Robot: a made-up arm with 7 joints. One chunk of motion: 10 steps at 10 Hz.
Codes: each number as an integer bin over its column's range. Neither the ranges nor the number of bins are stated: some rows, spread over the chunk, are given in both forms.
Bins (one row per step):
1: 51 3 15 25 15 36 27
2: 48 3 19 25 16 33 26
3: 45 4 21 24 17 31 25
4: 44 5 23 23 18 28 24
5: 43 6 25 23 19 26 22
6: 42 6 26 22 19 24 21
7: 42 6 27 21 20 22 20
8: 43 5 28 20 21 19 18
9: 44 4 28 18 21 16 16
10: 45 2 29 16 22 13 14
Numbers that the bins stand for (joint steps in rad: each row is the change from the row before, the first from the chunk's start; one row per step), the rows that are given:
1: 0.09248 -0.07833 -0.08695 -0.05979 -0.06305 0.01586 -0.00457
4: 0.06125 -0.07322 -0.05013 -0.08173 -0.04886 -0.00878 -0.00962
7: 0.05233 -0.07067 -0.03171 -0.10367 -0.03940 -0.02725 -0.01635
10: 0.06571 -0.08089 -0.02251 -0.15851 -0.02994 -0.05497 -0.02644
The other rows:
2: 0.07910 -0.07833 -0.06854 -0.05979 -0.05832 0.00662 -0.00625
3: 0.06571 -0.07578 -0.05933 -0.07076 -0.05359 0.00046 -0.00794
5: 0.05679 -0.07067 -0.04092 -0.08173 -0.04413 -0.01494 -0.01298
6: 0.05233 -0.07067 -0.03632 -0.09270 -0.04413 -0.02110 -0.01467
8: 0.05679 -0.07322 -0.02711 -0.11463 -0.03467 -0.03649 -0.01971
9: 0.06125 -0.07578 -0.02711 -0.13657 -0.03467 -0.04573 -0.02308

